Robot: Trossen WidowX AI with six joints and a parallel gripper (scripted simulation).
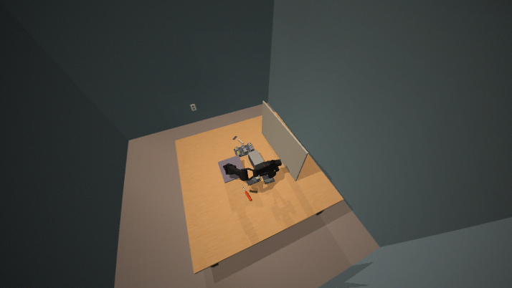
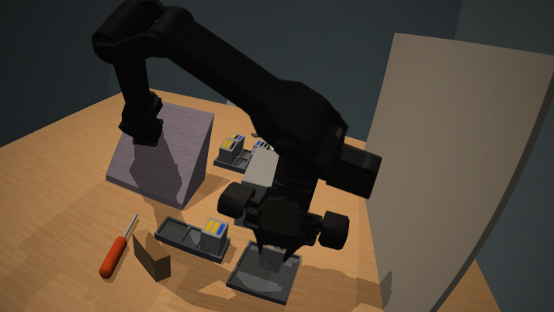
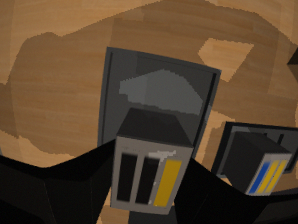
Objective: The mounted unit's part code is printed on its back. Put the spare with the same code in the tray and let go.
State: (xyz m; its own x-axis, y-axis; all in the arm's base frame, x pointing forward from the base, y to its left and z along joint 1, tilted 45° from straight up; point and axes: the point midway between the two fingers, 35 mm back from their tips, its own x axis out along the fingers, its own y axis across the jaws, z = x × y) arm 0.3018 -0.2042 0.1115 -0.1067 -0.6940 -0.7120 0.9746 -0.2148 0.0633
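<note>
Now: gripper tip 20 mm below the grey spare block. The rest, counted from my gripper tip: dark grey tray (40 mm below); then brown block (190 mm behind, 60 mm to the right, 10 mm below); then low rack (140 mm behind, 40 mm to the left, 30 mm below).
</note>
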